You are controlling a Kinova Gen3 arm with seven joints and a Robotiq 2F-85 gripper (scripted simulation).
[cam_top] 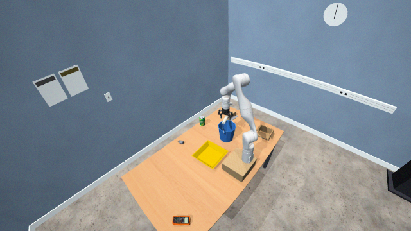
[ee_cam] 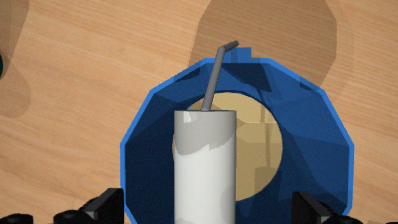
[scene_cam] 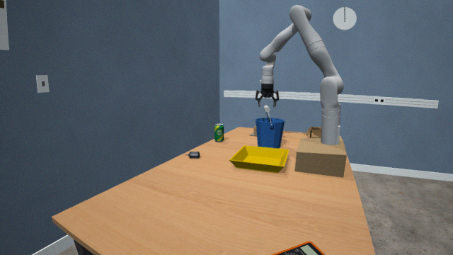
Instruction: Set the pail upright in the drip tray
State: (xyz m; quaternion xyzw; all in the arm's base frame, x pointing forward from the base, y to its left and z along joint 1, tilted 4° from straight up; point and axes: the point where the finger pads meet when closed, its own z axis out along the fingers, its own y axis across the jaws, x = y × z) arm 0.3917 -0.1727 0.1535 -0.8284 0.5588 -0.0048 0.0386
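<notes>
My gripper is now 4 cm above the wire handle and 1 cm past it. The rest, counted from my hand: blue pail (11 cm below, 1 cm behind); then green soda can (33 cm ahead, 20 cm below, 3 cm to the left); then yellow drip tray (30 cm to the left, 25 cm below, 7 cm behind).
</notes>
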